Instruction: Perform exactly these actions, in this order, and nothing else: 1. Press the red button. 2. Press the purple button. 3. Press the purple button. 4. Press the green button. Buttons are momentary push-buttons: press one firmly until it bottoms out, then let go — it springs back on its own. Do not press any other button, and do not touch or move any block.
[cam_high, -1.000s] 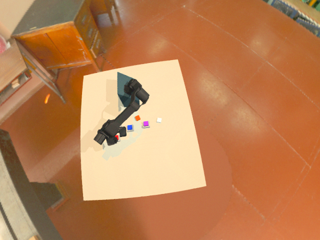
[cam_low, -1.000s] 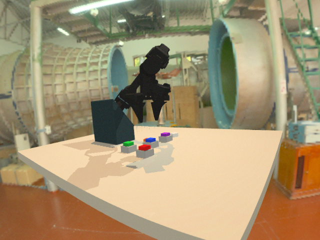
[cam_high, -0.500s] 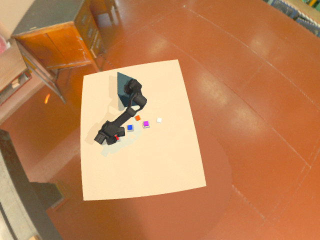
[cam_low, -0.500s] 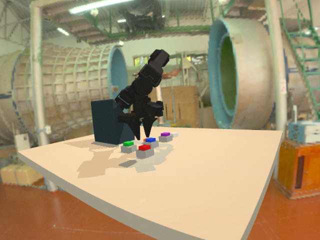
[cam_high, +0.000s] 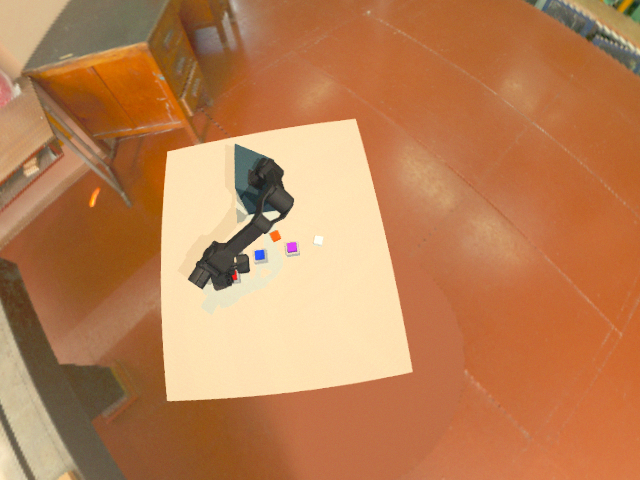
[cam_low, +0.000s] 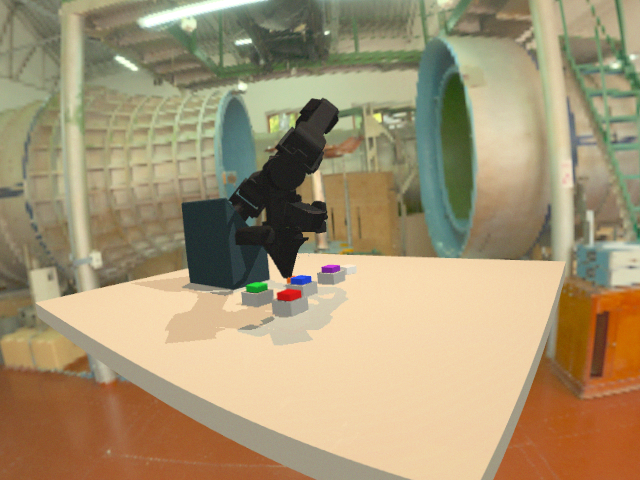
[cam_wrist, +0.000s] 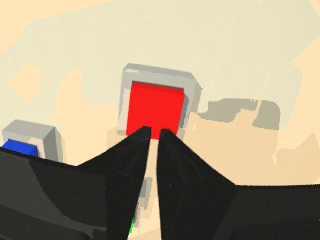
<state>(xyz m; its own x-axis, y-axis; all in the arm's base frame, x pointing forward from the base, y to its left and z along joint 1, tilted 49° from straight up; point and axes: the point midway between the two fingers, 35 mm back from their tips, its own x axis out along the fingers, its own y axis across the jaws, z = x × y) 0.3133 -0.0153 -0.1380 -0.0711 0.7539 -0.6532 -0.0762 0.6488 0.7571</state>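
Right now the red button is 30 mm below my gripper tip. From my gripper tip the other things lie so: blue button: 70 mm behind, 110 mm to the left, 30 mm below; then green button: 110 mm behind, 10 mm to the left, 30 mm below; then purple button: 90 mm behind, 230 mm to the left, 30 mm below.
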